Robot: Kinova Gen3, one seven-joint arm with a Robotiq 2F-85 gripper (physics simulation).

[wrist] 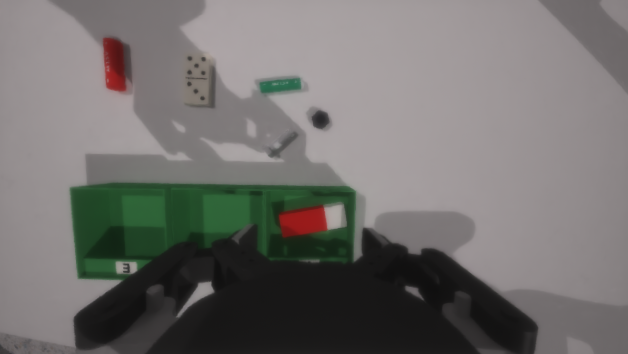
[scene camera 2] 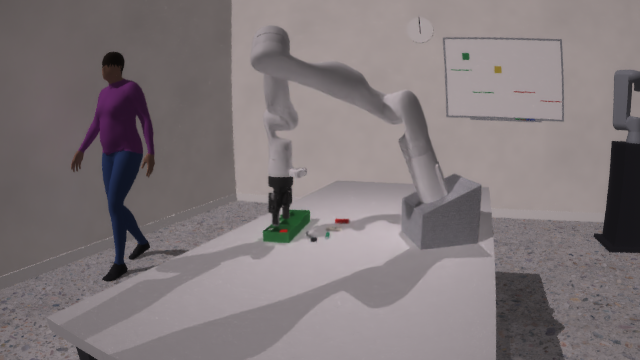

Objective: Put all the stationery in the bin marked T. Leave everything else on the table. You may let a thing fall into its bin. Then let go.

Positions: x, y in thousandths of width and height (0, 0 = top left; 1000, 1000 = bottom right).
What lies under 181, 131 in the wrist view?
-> A red battery.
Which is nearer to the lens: the green divided tray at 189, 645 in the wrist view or the white domino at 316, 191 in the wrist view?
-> The white domino.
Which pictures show my gripper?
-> The wrist view and scene camera 2: all of them.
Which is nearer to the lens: the eraser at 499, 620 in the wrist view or the white domino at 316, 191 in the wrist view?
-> The eraser.
